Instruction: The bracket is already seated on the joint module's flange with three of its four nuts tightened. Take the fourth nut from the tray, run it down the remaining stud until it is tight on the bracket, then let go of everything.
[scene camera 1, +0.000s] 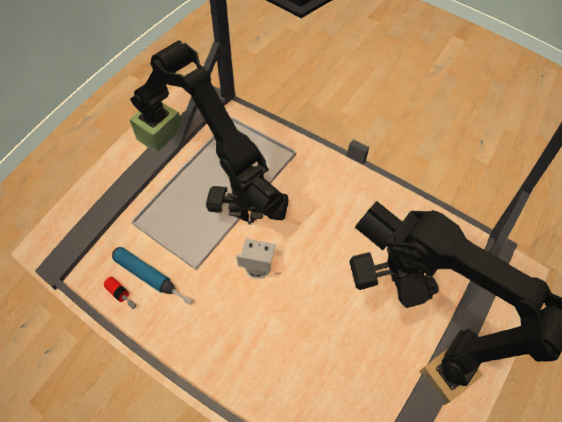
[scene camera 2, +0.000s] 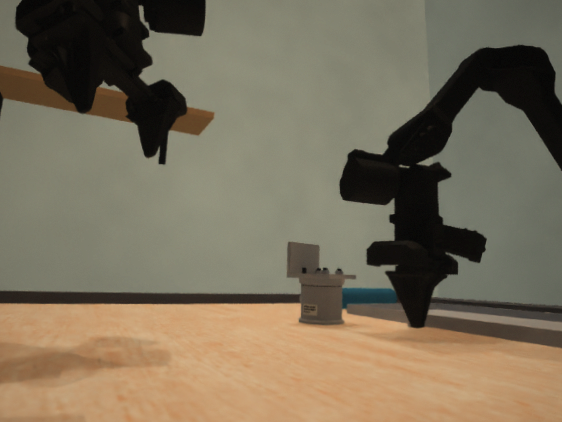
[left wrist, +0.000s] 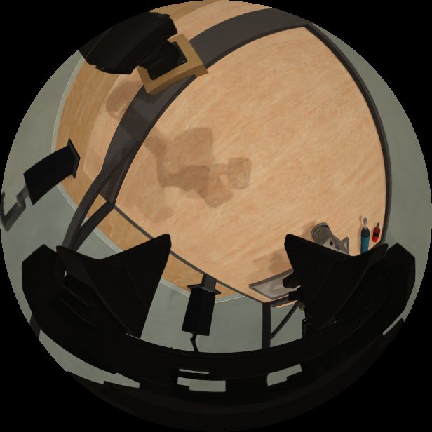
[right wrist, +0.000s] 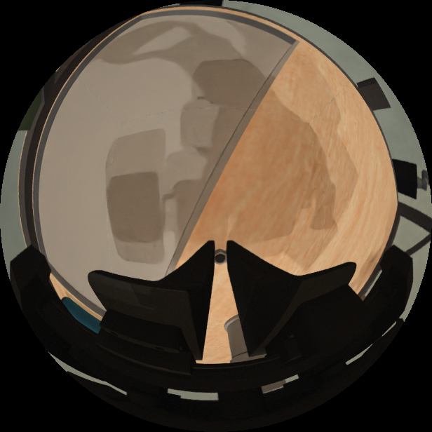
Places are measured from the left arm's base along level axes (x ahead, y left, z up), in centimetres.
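Where they show: left gripper, between the fingertips: (scene camera 2: 121, 136); right gripper, between the fingertips: (scene camera 1: 250, 221) (scene camera 2: 417, 327); left arm's base, origin of its link: (scene camera 1: 454, 371); right arm's base, origin of its link: (scene camera 1: 153, 115).
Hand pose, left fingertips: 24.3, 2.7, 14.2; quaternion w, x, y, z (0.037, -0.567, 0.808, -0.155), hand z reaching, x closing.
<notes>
Things, the pixels of their top centre, and the offset from my left fingertips, as dx, dy, dz.
- grey joint module, centre of its top: (scene camera 2: 321, 268) +22.5, +18.8, -11.3
- tray, centre of its top: (scene camera 2: 500, 314) (scene camera 1: 214, 184) +47.5, +16.8, -17.1
- blue-handled tool, centre of its top: (scene camera 2: 351, 288) (scene camera 1: 149, 272) +32.5, +42.1, -14.6
The grey bracket (scene camera 1: 257, 253) (scene camera 2: 302, 260) sits on the grey joint module (scene camera 2: 322, 302) (left wrist: 322, 232), which stands upright; small dark nuts and stud ends show on the bracket's plate. My right gripper (scene camera 1: 250, 218) (scene camera 2: 417, 325) (right wrist: 219, 246) points down, low over the table by the edge of the tray (scene camera 1: 175, 220) (right wrist: 75, 150), apart from the bracket. It is shut on a small hex nut (right wrist: 220, 257), held at its fingertips. My left gripper (scene camera 2: 119, 134) (left wrist: 229, 240) is open and empty, high above the table, at the right in scene camera 1.
A blue-handled tool (scene camera 1: 142, 270) (scene camera 2: 370, 296) (left wrist: 365, 241) and a shorter red one (scene camera 1: 116, 288) (left wrist: 376, 234) lie left of the joint module in scene camera 1. Dark frame bars edge the table, with an upright post (scene camera 1: 223, 55) behind the tray.
</notes>
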